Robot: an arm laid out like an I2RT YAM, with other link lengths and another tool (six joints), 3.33 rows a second.
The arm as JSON. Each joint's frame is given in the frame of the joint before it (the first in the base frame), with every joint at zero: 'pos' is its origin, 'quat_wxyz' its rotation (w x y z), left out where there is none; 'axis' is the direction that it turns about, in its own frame. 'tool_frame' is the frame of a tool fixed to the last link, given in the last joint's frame.
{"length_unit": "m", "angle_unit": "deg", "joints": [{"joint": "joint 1", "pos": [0.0, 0.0, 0.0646], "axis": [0.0, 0.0, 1.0]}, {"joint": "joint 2", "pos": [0.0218, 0.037, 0.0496], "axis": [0.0, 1.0, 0.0]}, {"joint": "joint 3", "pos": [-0.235, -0.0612, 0.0], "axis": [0.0, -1.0, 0.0]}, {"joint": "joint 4", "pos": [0.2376, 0.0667, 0.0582], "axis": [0.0, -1.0, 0.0]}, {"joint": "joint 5", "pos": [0.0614, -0.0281, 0.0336], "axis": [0.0, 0.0, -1.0]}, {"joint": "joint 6", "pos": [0.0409, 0.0, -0.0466], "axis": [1.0, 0.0, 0.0]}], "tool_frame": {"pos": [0.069, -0.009, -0.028], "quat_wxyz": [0.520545, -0.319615, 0.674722, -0.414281]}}
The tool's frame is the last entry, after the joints.
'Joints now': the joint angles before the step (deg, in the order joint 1, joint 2, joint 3, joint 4, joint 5, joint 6). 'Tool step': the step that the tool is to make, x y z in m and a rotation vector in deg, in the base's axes. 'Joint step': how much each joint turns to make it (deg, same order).
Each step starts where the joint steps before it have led.
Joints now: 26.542 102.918 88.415 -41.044 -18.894 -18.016
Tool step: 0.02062 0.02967 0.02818 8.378 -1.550 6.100
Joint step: 0.088 5.529 11.324 -0.966 -9.043 -0.796
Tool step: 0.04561 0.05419 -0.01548 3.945 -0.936 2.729
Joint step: 2.722 16.778 18.907 1.661 -2.297 2.286
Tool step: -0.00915 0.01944 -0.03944 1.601 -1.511 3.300
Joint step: 2.289 -0.510 -10.885 12.310 -1.144 -0.351
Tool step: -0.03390 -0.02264 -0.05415 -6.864 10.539 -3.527
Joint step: 0.263 -1.657 -11.597 -1.054 2.627 3.161
